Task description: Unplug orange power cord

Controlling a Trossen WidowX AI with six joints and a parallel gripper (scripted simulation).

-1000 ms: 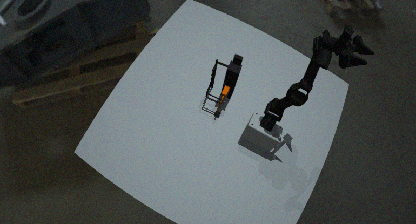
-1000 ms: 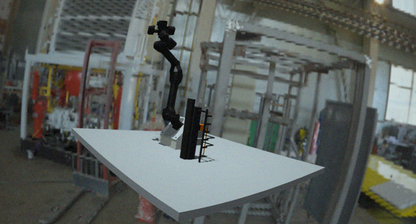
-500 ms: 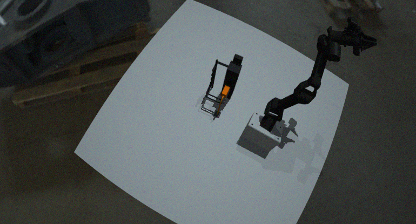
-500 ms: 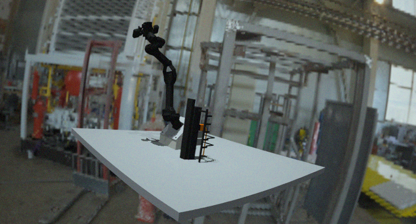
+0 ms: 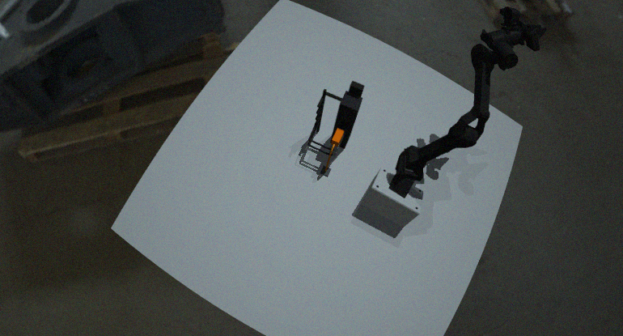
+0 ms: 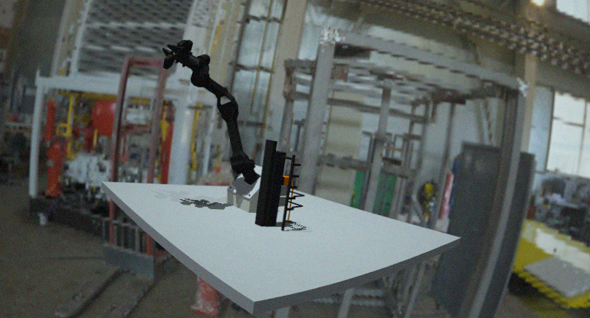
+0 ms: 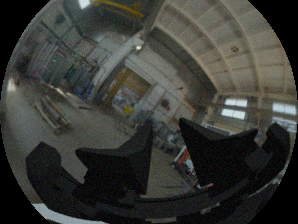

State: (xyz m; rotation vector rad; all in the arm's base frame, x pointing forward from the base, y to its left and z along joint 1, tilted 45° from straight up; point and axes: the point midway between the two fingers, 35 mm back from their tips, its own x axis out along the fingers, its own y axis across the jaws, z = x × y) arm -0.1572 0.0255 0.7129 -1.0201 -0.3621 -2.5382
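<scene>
My gripper tip is 50 cm above the orange plug, 48 cm to the right of it and 40 cm short of it.
</scene>
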